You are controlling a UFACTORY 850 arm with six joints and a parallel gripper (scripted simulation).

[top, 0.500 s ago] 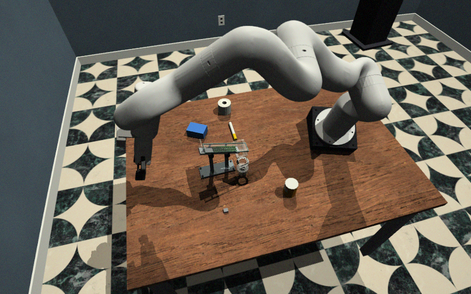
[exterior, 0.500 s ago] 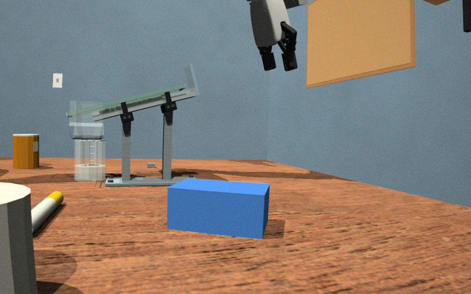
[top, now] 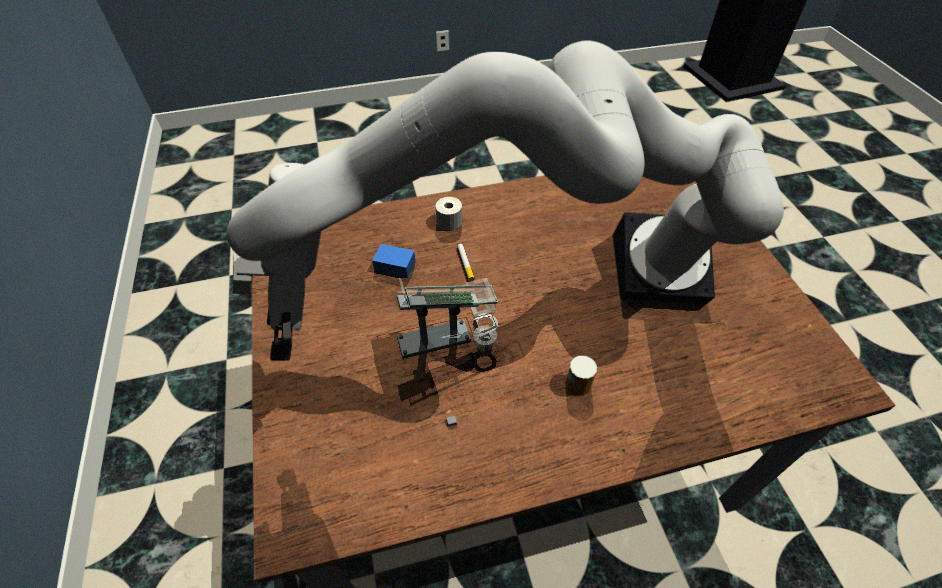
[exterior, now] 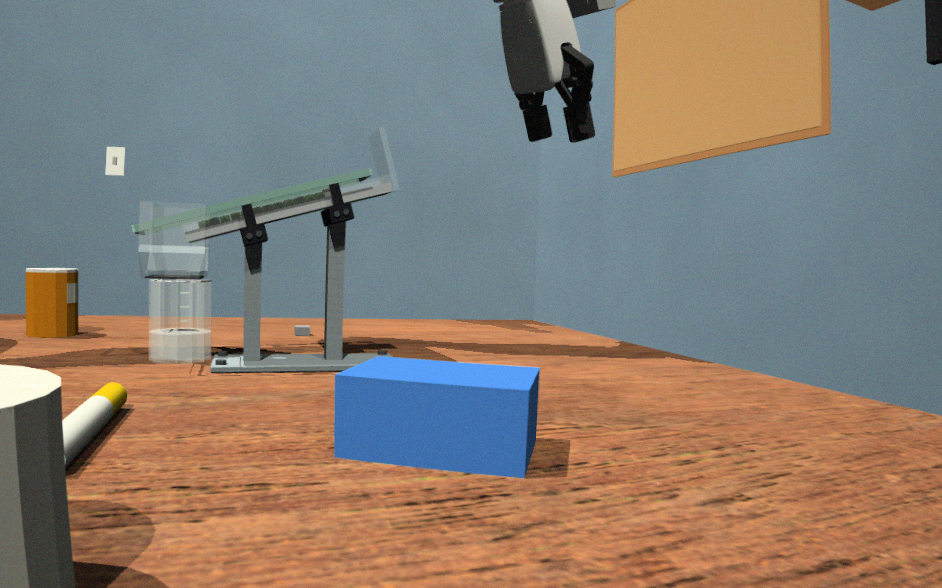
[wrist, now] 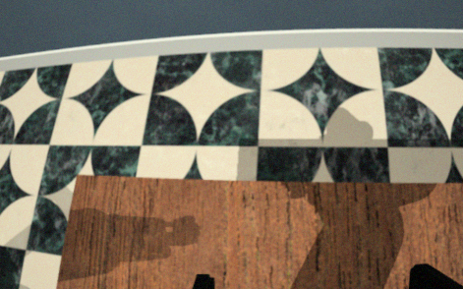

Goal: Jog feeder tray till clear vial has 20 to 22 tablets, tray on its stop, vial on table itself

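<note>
Now: the clear vial 41 cm behind my hand, 21 cm below it and 3 cm to the right of it. The rest, counted from my hand: small grey cube: 27 cm behind, 25 cm below, 14 cm to the left; then feeder tray: 31 cm behind, 11 cm below, 7 cm to the right; then blue block: 32 cm to the right, 27 cm behind, 23 cm below.
</note>
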